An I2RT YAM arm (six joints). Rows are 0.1 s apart.
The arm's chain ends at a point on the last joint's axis. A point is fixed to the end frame.
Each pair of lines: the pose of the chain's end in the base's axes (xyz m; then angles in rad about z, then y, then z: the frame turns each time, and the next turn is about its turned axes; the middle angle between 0 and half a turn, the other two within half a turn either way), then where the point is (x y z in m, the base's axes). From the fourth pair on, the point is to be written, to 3 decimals.
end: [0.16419 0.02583 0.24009 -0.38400 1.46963 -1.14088]
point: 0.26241 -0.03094 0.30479
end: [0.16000 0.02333 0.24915 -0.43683 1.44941 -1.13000]
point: 0.25366 -0.03852 0.31593
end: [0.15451 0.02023 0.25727 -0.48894 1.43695 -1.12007]
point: 0.24385 -0.04649 0.32527
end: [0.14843 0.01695 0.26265 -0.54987 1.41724 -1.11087]
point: 0.232 -0.055 0.333
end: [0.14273 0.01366 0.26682 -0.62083 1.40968 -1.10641]
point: 0.221 -0.064 0.338
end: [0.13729 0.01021 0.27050 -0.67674 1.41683 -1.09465]
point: 0.211 -0.072 0.340
